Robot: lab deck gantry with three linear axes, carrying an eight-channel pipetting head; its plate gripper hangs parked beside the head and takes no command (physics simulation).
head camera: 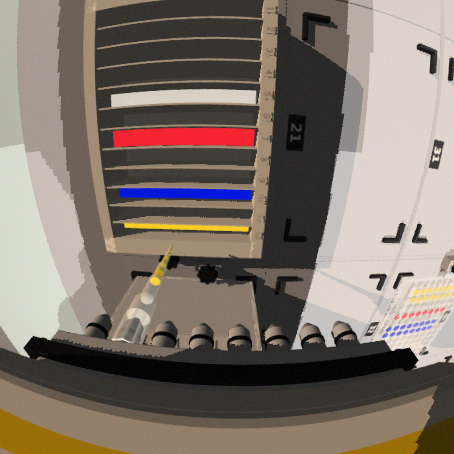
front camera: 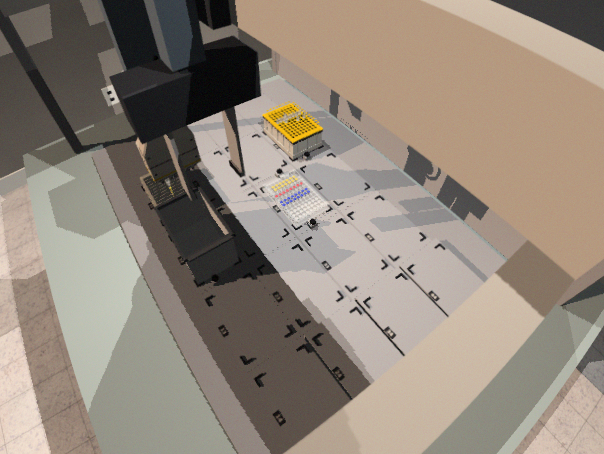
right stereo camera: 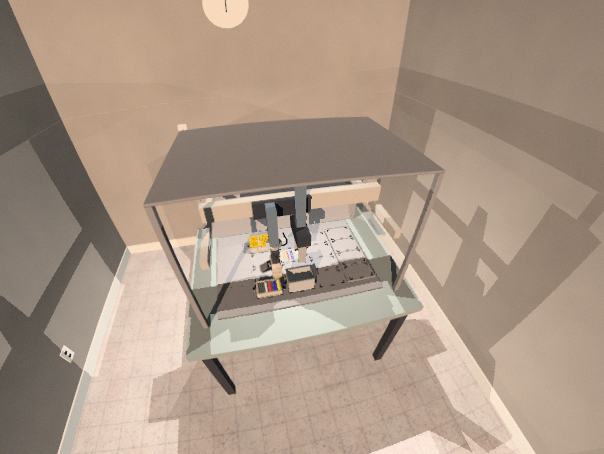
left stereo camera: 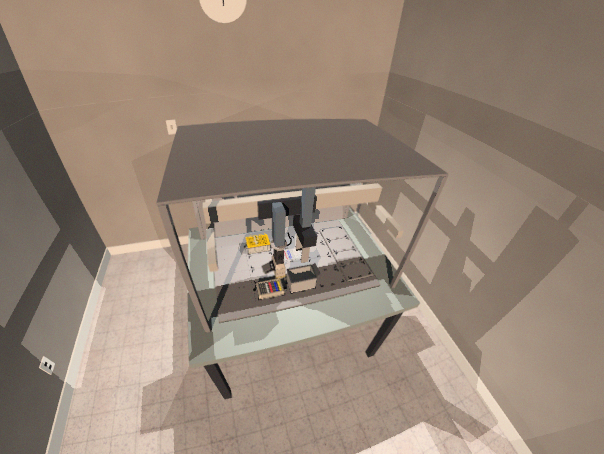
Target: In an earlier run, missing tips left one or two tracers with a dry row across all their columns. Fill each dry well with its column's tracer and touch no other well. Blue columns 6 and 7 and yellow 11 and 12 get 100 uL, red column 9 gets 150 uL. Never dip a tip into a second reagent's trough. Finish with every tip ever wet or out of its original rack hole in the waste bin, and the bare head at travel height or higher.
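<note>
The reagent reservoir [head camera: 200, 248] [left stereo camera: 270, 295] [right stereo camera: 268, 295] shows white, red, blue and yellow troughs. The pipetting head [head camera: 220, 370] is above its yellow end. One tip [head camera: 155, 281] [front camera: 170, 187] is on the second channel from the left in the head view, with yellow liquid in its lower part; the other channels are bare. The well plate [front camera: 305, 212] has two yellow, one red and two blue columns; its dry wells are too small to tell. The yellow-topped tip rack [front camera: 281, 141] stands behind. The waste bin [front camera: 212, 260] adjoins the reservoir. My parked gripper [front camera: 213, 184] hangs open and empty.
Low black knobs [front camera: 313, 222] [head camera: 208, 274] stand beside the labware. The enclosure roof [left stereo camera: 300, 155] [right stereo camera: 300, 150] is above the deck, and a beige gantry beam [left stereo camera: 345, 196] [right stereo camera: 345, 193] crosses behind the head. Black corner brackets mark the deck positions.
</note>
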